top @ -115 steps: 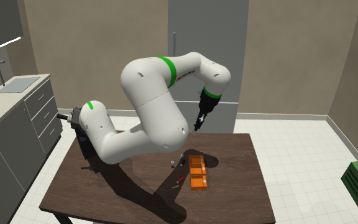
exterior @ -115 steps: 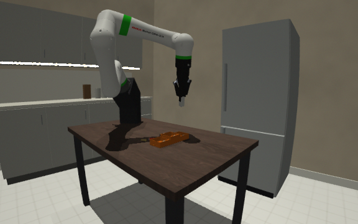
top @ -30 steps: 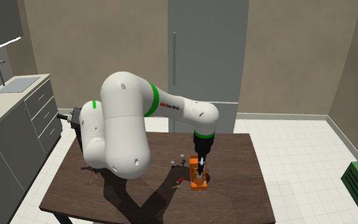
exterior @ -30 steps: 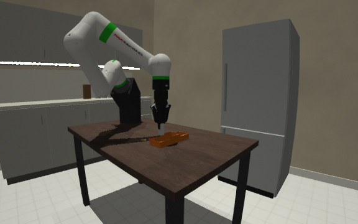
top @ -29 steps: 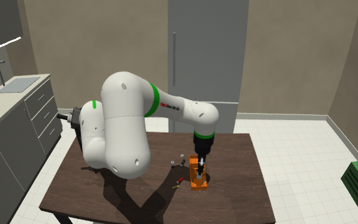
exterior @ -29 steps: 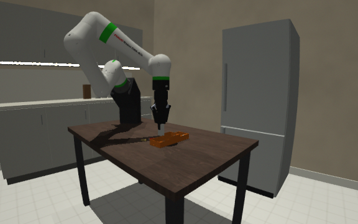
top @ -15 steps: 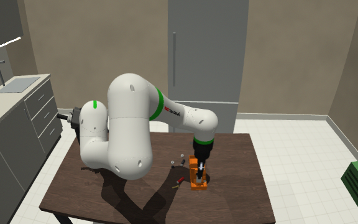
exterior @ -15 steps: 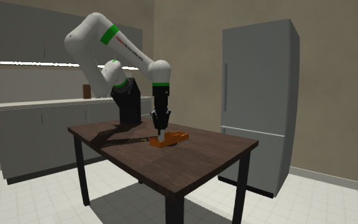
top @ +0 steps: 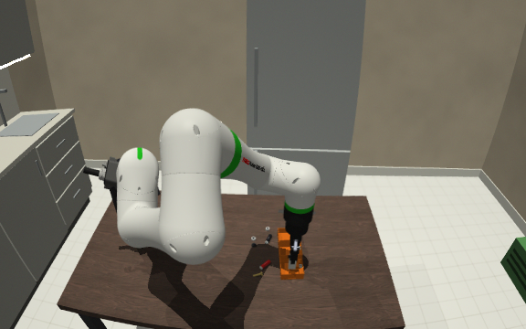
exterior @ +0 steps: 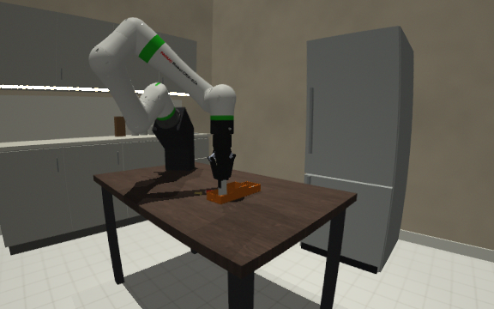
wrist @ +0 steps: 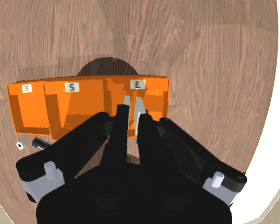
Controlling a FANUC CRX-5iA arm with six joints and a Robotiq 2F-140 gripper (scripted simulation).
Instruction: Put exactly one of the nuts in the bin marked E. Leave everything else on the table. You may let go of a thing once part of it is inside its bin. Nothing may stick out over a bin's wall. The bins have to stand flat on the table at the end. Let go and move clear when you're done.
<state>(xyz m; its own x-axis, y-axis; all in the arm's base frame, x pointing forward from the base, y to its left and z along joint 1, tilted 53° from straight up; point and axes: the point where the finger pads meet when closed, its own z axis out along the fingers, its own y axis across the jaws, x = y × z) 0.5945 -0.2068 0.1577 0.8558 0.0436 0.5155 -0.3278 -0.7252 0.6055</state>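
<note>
Now: the dark cylinder 18 cm to the left of my hand, 4 cm below it and 4 cm behind it. The rest, counted from my hand: red piece (9 cm behind, 5 cm to the left, 4 cm below); then yellow screw (12 cm behind, 4 cm below, 1 cm to the left).
</note>
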